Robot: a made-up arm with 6 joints.
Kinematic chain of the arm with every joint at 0, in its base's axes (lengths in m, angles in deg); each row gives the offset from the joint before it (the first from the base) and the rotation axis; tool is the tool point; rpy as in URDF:
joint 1: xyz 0 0 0.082 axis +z
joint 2: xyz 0 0 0 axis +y
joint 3: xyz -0.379 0 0.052 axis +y
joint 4: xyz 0.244 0 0.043 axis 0.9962 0 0.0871
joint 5: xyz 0 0 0 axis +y
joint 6: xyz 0.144 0 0.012 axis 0.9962 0 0.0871
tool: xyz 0 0 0 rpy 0 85 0
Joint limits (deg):
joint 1: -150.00..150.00
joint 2: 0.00..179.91
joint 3: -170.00..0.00
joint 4: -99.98..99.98
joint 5: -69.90..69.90
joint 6: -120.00..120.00
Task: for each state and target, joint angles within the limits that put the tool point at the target. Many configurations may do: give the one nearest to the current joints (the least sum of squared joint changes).
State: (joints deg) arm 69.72 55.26 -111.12 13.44 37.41 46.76
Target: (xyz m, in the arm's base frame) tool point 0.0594 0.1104 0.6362
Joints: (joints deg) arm 58.37 56.26 -99.41 4.22 43.26 46.76
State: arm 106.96 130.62 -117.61 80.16 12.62 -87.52
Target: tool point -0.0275 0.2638 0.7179
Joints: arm 91.64 77.49 -110.60 79.35 7.85 -87.52
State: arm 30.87 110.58 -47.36 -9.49 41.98 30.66
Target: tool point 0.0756 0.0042 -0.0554
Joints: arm 18.44 160.45 -19.95 -14.10 34.26 30.66
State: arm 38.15 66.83 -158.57 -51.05 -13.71 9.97
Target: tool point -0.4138 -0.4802 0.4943
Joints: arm 54.26 32.23 -170.00 -47.38 -31.65 9.97
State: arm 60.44 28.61 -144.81 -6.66 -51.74 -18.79
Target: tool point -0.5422 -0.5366 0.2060
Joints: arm 45.05 1.46 -157.97 -6.30 -17.03 -18.79
